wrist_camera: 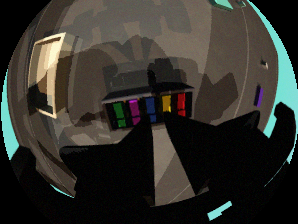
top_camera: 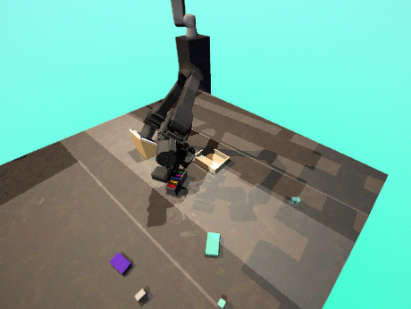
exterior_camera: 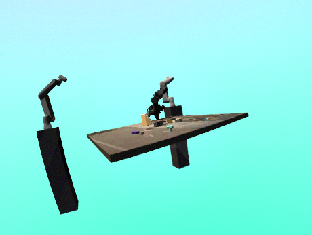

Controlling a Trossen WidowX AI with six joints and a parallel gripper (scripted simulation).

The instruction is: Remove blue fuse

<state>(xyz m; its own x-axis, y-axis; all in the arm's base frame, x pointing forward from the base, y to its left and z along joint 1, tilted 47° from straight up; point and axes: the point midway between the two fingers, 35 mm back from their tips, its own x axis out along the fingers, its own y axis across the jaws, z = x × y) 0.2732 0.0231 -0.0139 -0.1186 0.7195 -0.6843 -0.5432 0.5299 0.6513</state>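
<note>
Now: gripper tip 3 cm above the blue fuse. The rest, counted from my gripper tip: yellow fuse: 1 cm ahead, 1 cm to the right, 3 cm below; then purple fuse: 1 cm behind, 2 cm to the left, 3 cm below; then red fuse: 2 cm ahead, 3 cm to the right, 3 cm below.
</note>
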